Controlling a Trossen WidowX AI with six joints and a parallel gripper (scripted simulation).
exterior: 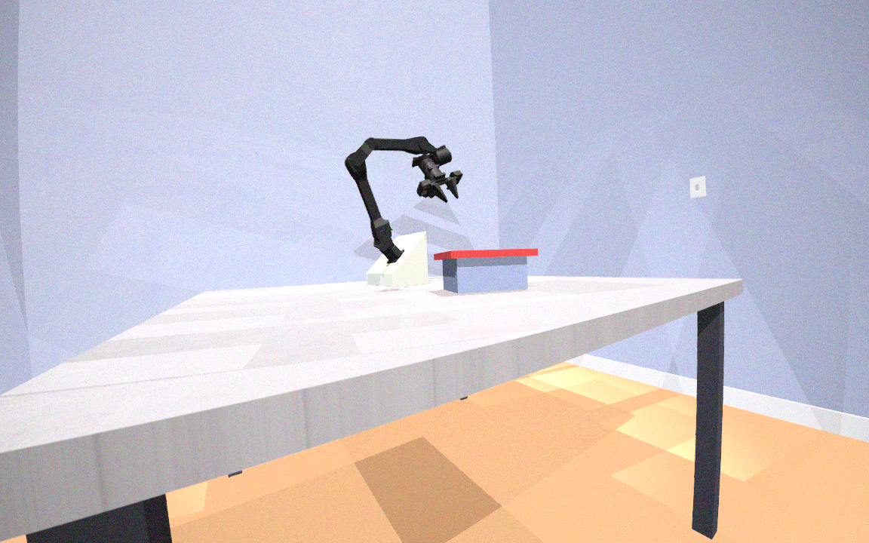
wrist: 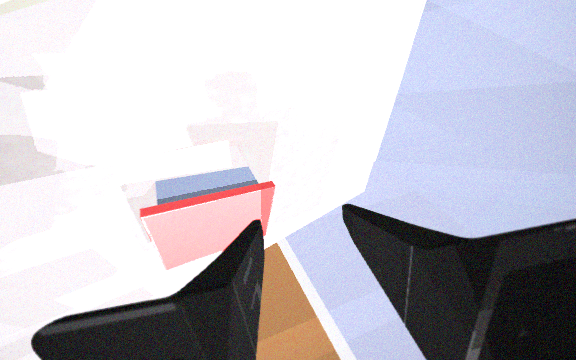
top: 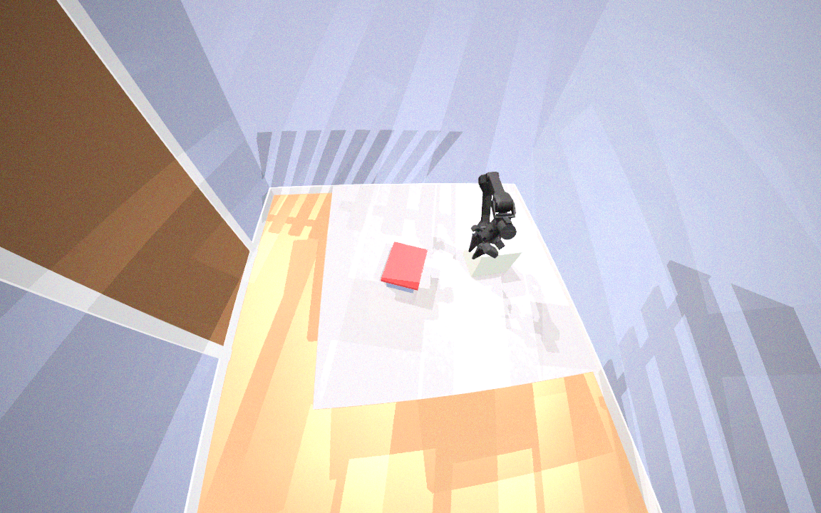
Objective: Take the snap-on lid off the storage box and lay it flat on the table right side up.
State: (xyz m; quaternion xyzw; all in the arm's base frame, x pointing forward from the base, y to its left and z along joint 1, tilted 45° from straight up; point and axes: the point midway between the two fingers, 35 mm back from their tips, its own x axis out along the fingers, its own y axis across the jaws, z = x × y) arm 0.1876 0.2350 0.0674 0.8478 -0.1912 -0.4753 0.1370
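My gripper tip is now 240 mm short of the red lid, 130 mm to the left of it and 210 mm above it. From my gripper tip the other things lie so: blue-grey storage box (240 mm ahead, 130 mm to the right, 250 mm below).
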